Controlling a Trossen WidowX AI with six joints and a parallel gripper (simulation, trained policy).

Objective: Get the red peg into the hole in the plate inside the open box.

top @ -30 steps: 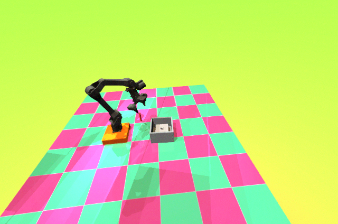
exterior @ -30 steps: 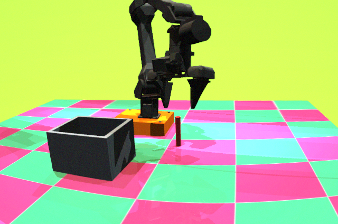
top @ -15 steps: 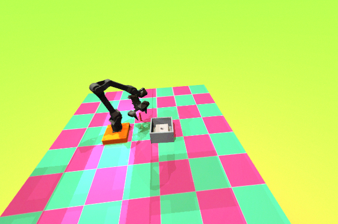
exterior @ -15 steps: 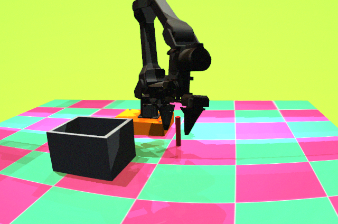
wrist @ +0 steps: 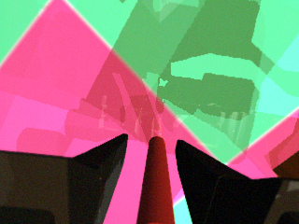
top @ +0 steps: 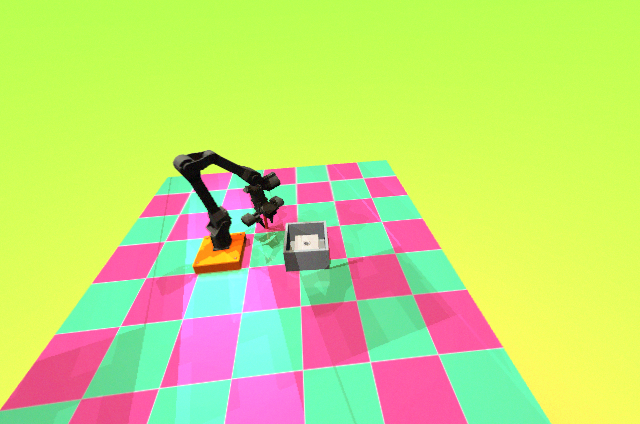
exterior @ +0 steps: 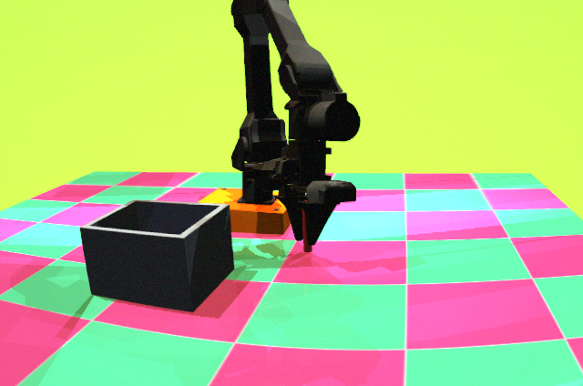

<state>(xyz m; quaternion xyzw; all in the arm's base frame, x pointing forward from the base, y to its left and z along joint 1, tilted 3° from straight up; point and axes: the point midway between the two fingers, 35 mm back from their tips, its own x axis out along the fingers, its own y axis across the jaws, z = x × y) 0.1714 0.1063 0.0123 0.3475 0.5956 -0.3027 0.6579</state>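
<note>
The pale plate is 18 cm to the right of my gripper tip, 15 cm ahead of it and 3 cm above it. Round my gripper tip: grey box: 18 cm to the right, 15 cm ahead, 1 cm above; then red peg: 2 cm above, 1 cm behind.
</note>
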